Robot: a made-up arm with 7 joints.
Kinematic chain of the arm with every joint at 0, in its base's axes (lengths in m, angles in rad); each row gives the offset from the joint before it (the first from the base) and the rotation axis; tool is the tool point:
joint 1: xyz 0 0 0.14 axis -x
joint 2: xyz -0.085 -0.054 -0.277 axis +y
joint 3: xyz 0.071 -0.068 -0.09 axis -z
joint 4: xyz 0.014 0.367 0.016 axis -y
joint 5: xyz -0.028 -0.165 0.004 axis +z
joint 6: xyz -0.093 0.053 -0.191 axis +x
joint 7: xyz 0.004 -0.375 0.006 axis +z
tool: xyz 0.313 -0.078 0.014
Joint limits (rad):
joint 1: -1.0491..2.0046
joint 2: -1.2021..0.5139
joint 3: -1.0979..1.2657
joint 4: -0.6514..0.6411
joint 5: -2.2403..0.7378
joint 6: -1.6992..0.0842
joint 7: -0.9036..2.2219
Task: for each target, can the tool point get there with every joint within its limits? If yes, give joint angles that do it. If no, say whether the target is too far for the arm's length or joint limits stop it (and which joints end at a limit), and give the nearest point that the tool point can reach.
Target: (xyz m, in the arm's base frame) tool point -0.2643 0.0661 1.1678
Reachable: no: joint limits stop it (at a limit: joint 1, joint 3, joint 6, joint 7) | nearest point -0.2478 -0.0374 0.9235 | short by 0.266 m
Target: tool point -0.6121 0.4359 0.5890
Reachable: no: joint limits stop it (at a limit: joint 1, joint 2, joint 5, joint 6, joint 7) | nearest point -0.5240 0.4089 0.4704 | short by 0.150 m
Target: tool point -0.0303 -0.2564 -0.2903
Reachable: yes | joints 0.7412 -0.6010 -0.4780 0.1173 -0.1296 -1.3415 1.6523
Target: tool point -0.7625 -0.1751 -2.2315
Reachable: no: too far | nearest point -0.3304 -0.0765 -0.8963 | short by 1.407 m
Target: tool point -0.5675 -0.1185 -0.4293
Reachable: yes | joints -0.3812 -0.3203 -0.8083 -0.1120 -1.9938 -0.2224 -0.5367
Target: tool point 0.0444 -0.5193 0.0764
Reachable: yes | joints 1.4126 -0.9812 -0.6101 0.0630 0.0317 -0.0908 1.8619
